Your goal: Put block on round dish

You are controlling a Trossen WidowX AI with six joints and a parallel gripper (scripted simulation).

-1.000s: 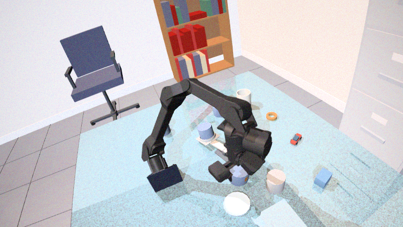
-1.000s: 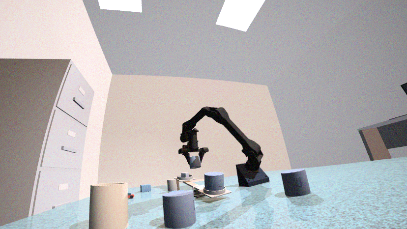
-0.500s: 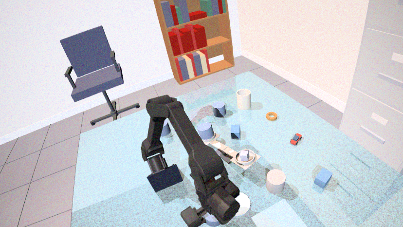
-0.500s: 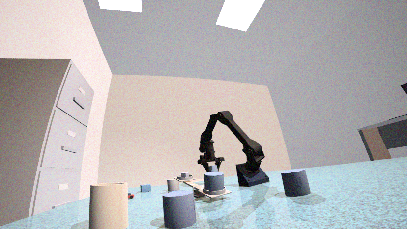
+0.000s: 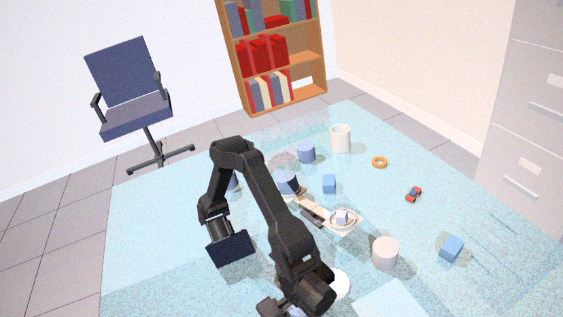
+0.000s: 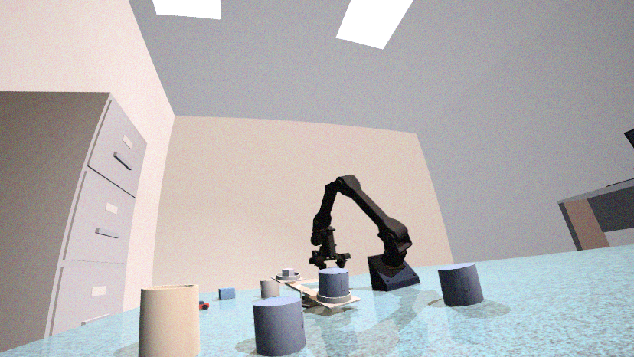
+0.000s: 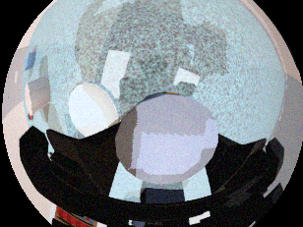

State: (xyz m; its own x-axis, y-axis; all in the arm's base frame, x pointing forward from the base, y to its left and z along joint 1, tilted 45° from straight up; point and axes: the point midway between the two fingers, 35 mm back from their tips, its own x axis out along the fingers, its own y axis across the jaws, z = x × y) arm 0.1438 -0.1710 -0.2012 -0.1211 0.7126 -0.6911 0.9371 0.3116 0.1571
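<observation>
My gripper tip is now 20 cm short of the block, 18 cm to the right of it and 5 cm below it. Round my gripper tip: small red car 49 cm ahead, 23 cm to the left, 2 cm below; then small balance 30 cm to the left, 16 cm ahead, 1 cm below; then white round dish 10 cm ahead, 5 cm to the left, 3 cm below.
</observation>
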